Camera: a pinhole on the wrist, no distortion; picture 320 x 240 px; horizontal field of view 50.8 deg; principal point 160.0 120.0 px. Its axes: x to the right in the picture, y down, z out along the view. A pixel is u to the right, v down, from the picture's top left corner.
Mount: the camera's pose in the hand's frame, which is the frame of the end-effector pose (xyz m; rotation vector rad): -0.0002 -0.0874 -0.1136 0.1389 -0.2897 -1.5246
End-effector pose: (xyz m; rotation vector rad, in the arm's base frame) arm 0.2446 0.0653 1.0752 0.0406 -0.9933 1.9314
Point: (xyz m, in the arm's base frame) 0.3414 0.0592 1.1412
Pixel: 254.9 125.6
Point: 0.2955 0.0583 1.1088
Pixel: 111.3 160.5
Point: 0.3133 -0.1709 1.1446
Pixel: 135.8 25.0
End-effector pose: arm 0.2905 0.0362 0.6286 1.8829 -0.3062 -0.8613
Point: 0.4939 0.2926 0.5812
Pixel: behind the camera
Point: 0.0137 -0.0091 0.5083
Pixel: 225.9 101.6
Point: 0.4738 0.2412 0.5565
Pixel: behind the camera
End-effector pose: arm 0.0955 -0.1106 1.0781 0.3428 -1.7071 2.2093
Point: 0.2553 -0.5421 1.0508
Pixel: 101.7 91.0
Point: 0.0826 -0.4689 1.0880
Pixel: 73.4 199.5
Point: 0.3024 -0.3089 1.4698
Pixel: outside the picture
